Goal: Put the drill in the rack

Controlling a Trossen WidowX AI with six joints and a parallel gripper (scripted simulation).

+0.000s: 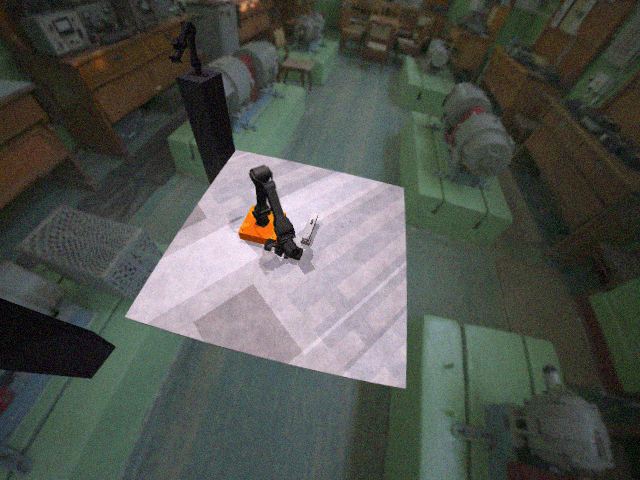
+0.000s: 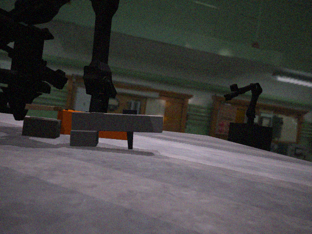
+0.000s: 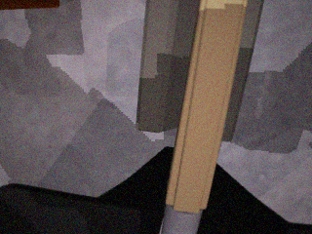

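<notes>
The tan drill is 4 cm to the left of my gripper tip and 3 cm above it. The rest, counted from my gripper tip: grey rack: 5 cm to the left, 1 cm below, 1 cm behind; then dark key: 25 cm to the left, 5 cm ahead, 2 cm above.
</notes>
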